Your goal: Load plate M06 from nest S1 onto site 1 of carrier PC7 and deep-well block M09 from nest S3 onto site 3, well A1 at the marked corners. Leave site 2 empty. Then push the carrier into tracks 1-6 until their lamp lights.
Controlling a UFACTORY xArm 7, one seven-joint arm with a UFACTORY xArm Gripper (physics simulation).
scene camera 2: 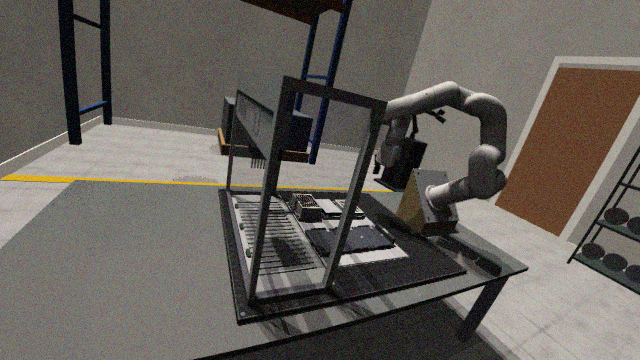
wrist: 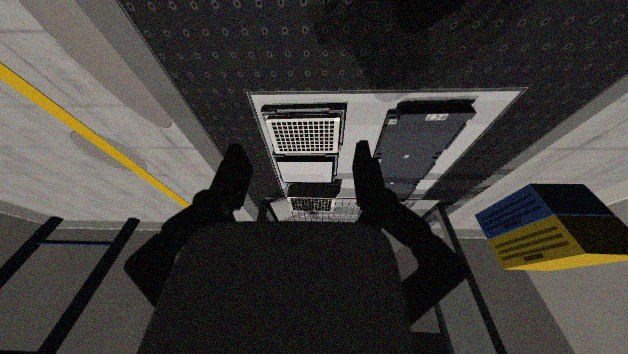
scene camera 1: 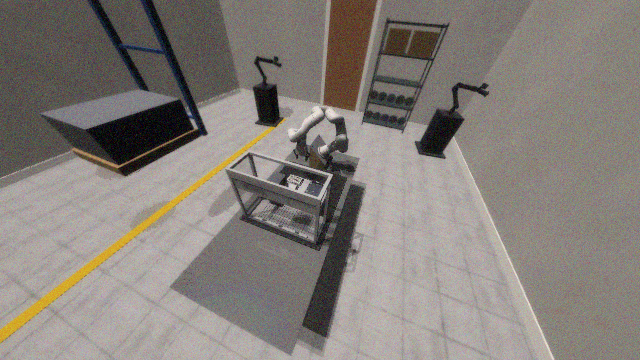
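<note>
My gripper is open and empty, above and back from the labware. In the wrist view a white gridded plate sits in the nest nearest the arm base. A flat white plate sits in the middle nest. A tall dark block with a gridded top sits in the far nest. Their labels and the nest labels are unreadable. The dark carrier PC7 lies flat beside the nests and bears no labware. The slatted tracks lie beyond it; no lit lamp shows.
An open-framed enclosure stands over the tracks, its posts between the scene cameras and the deck. A white panel lies under nests and carrier. A blue and yellow box shows at right in the wrist view.
</note>
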